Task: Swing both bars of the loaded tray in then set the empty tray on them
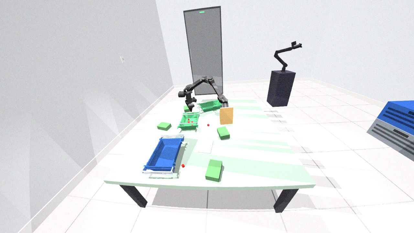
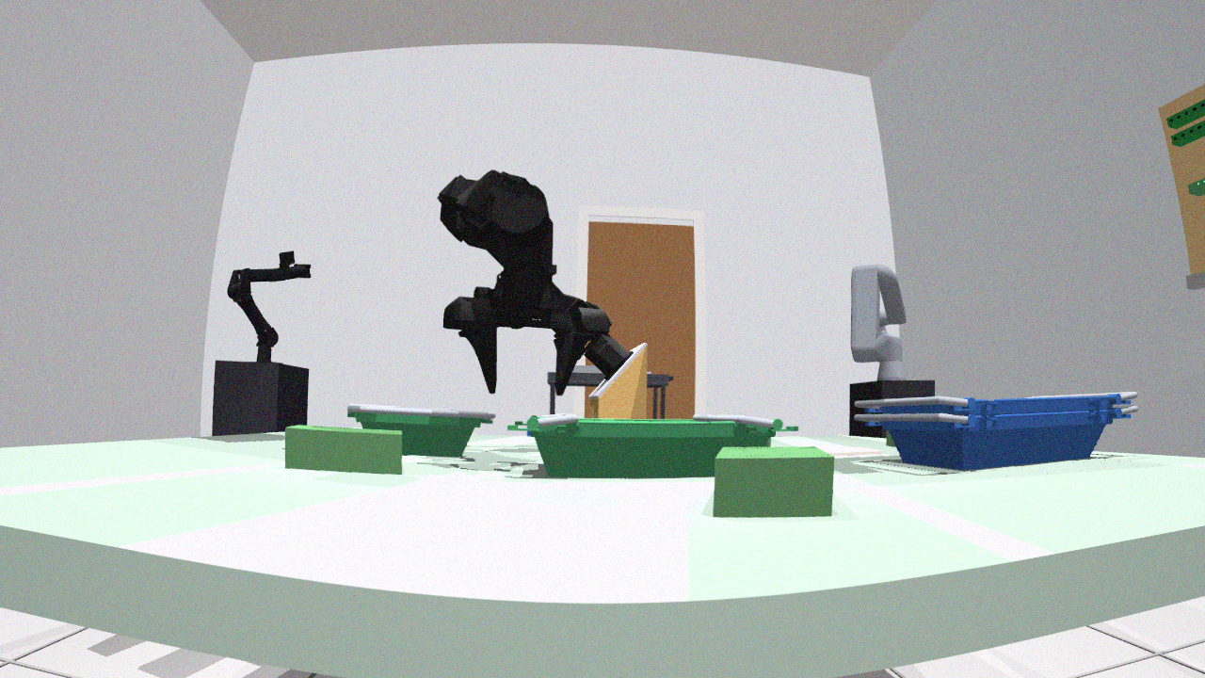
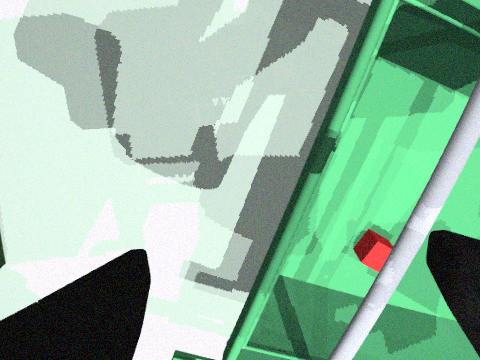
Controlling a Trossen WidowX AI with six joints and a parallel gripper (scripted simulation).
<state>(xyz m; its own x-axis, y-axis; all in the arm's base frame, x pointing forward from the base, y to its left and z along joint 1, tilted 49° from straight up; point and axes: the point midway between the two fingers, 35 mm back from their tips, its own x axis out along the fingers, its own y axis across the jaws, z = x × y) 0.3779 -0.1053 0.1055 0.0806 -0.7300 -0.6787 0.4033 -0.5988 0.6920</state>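
My gripper tip is 230 mm past the green tray, 190 mm to the left of it and 40 mm above it. From my gripper tip the other things lie so: beige card: 190 mm behind, 470 mm to the left, 80 mm below.
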